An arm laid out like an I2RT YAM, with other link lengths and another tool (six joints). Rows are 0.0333 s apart.
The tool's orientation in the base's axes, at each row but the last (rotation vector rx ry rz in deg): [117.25, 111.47, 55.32]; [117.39, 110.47, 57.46]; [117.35, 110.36, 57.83]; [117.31, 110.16, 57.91]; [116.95, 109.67, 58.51]
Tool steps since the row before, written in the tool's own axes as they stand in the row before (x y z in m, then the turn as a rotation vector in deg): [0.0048, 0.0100, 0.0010, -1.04, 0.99, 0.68]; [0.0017, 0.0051, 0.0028, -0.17, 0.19, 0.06]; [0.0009, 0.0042, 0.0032, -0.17, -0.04, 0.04]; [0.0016, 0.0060, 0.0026, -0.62, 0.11, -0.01]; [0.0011, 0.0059, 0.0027, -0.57, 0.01, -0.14]
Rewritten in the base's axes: [0.0087, 0.0034, 0.0061, 1.25, -0.91, -0.36]; [0.0057, 0.0017, 0.0012, 0.20, -0.17, 0.00]; [0.0052, 0.0012, 0.0002, 0.00, -0.14, -0.11]; [0.0063, 0.0014, 0.0018, 0.12, -0.60, -0.16]; [0.0063, 0.0009, 0.0016, -0.04, -0.58, -0.10]
